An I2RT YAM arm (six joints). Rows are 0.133 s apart.
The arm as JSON. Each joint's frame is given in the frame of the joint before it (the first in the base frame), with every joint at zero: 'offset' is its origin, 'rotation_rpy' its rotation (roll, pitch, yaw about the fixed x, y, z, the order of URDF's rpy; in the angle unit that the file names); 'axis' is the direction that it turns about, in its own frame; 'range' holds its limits. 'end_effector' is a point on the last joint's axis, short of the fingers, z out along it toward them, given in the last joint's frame.
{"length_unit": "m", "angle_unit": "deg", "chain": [
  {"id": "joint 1", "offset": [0.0, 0.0, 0.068], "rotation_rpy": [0.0, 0.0, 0.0], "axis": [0.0, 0.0, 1.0], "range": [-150.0, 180.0]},
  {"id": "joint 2", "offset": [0.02, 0.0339, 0.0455], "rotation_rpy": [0.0, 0.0, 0.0], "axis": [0.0, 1.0, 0.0], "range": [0.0, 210.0]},
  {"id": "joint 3", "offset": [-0.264, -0.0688, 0.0], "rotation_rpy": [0.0, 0.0, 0.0], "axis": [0.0, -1.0, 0.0], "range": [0.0, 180.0]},
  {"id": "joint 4", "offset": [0.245, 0.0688, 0.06], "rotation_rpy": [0.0, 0.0, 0.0], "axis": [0.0, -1.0, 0.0], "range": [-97.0, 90.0]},
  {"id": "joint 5", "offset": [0.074, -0.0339, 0.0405], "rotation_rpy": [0.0, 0.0, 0.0], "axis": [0.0, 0.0, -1.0], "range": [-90.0, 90.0]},
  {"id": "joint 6", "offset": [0.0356, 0.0, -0.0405], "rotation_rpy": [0.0, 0.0, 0.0], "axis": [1.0, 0.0, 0.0], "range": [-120.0, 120.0]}
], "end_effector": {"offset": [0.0, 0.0, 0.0], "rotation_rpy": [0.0, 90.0, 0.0]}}
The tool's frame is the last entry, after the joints.
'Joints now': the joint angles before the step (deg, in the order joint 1, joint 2, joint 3, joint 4, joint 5, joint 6). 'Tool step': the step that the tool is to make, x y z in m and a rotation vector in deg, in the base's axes. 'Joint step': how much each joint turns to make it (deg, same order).
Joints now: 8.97, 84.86, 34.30, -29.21, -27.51, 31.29
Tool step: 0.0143, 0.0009, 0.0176, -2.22, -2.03, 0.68
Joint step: -0.01, -0.01, 4.91, -3.82, 2.34, -1.28
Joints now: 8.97, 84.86, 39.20, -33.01, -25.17, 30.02
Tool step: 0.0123, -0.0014, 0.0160, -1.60, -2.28, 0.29
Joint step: -0.55, -0.01, 4.15, -2.70, 1.71, -1.34
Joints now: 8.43, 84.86, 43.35, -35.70, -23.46, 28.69
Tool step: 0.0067, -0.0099, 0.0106, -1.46, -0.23, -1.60
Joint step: -2.32, 0.00, 2.80, -3.19, 1.29, -1.11
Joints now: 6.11, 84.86, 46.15, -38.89, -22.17, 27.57
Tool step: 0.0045, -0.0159, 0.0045, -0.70, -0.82, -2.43
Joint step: -3.66, 0.00, 1.12, -0.91, 0.47, -1.47
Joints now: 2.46, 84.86, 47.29, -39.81, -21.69, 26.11
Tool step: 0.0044, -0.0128, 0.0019, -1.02, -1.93, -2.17
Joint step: -2.81, 0.00, 0.35, 1.22, 0.88, -0.93
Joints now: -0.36, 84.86, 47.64, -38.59, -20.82, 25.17
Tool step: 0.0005, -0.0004, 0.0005, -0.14, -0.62, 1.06
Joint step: -0.11, 0.00, 0.10, 0.08, -0.16, -1.25
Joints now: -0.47, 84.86, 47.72, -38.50, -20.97, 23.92
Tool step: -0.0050, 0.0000, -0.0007, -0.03, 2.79, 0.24
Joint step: -0.01, 0.01, 0.14, -3.01, 0.00, -0.27
